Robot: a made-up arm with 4 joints.
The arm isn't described. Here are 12 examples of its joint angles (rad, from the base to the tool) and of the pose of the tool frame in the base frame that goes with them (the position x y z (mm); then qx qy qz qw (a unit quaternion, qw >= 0)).
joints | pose
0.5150 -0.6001 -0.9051 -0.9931 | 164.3 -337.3 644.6 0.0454 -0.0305 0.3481 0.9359
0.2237 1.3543 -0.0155 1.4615 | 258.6 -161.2 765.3 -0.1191 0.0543 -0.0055 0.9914
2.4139 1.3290 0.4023 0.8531 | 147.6 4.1 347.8 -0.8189 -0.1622 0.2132 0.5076
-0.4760 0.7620 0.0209 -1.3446 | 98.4 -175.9 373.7 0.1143 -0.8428 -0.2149 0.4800
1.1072 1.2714 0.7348 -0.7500 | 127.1 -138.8 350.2 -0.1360 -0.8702 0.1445 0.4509
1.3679 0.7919 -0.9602 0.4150 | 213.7 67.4 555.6 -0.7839 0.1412 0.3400 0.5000
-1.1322 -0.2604 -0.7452 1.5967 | 353.7 -92.8 468.6 0.0695 0.5133 0.6373 0.5706
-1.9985 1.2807 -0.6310 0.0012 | 83.6 -320.5 311.3 0.5516 -0.4820 -0.3252 0.5981
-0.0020 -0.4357 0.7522 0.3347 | 192.9 -176.5 597.6 0.0143 0.3043 -0.3634 0.8804
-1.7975 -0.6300 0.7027 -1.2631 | -23.3 -285.5 603.4 0.5262 -0.0349 -0.4017 0.7487
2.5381 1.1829 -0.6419 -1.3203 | 178.3 -10.9 577.7 -0.3244 0.0346 0.9405 0.0948
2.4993 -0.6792 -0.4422 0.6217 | 302.9 -141.9 477.0 -0.7239 0.3997 -0.5143 0.2274
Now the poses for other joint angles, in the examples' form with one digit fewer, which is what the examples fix.
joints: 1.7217 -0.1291 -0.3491 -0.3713
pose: 137 -22 549 -0.725 0.066 0.183 0.660
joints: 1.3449 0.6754 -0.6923 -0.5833
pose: 120 -86 657 -0.525 -0.197 0.583 0.588
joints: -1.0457 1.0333 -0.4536 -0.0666
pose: 98 -375 483 0.318 -0.513 -0.079 0.793
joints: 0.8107 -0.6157 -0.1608 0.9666
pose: 305 -221 486 -0.292 0.689 -0.212 0.629
